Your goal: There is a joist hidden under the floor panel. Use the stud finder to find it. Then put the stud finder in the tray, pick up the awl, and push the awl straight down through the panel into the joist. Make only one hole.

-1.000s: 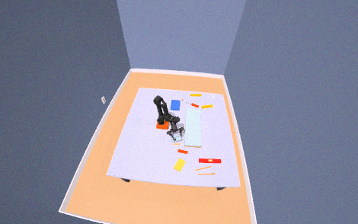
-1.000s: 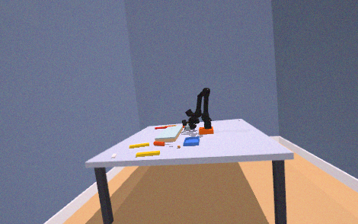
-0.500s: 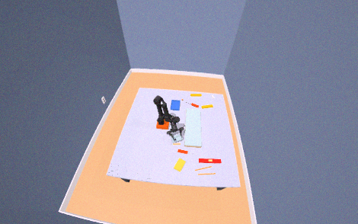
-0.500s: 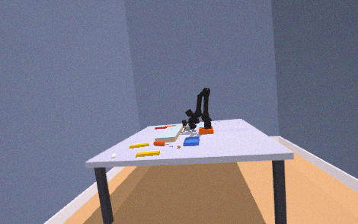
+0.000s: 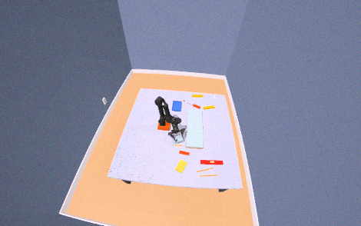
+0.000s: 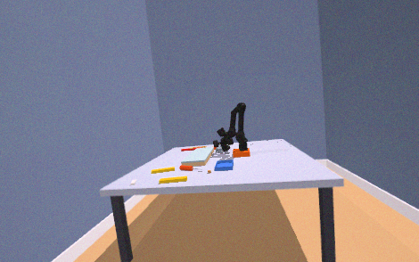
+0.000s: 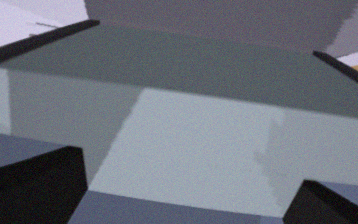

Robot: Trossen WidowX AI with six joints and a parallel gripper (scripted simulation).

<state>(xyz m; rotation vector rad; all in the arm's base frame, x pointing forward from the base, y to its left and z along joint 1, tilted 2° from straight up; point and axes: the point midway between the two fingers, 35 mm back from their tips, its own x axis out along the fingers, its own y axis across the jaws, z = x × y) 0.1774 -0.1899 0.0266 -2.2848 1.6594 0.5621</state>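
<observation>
My gripper tip is now 2 cm past the stud finder and 1 cm above it. The rest, counted from my gripper tip: awl: 5 cm below, 4 cm to the right, 4 cm behind; then red level: 33 cm ahead, 24 cm to the right, 5 cm below; then yellow block: 27 cm to the right, 5 cm below, 2 cm ahead.
</observation>
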